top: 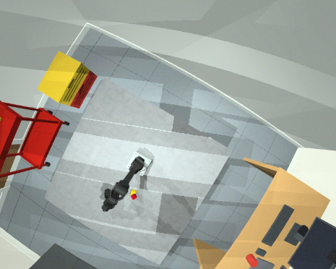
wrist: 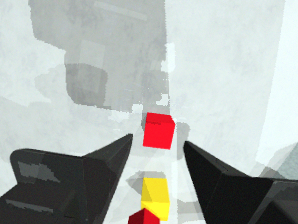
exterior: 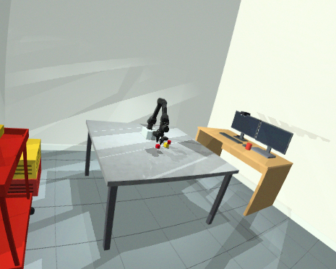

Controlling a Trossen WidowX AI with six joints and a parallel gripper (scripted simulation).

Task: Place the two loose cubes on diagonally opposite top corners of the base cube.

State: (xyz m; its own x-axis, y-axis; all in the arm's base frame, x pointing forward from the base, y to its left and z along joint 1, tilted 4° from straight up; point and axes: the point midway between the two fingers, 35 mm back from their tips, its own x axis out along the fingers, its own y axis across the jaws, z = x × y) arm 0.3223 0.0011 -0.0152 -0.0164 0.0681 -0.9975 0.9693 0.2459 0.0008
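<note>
The yellow cube is 110 mm to the left of my gripper tip, 40 mm behind it and 30 mm below it.
</note>
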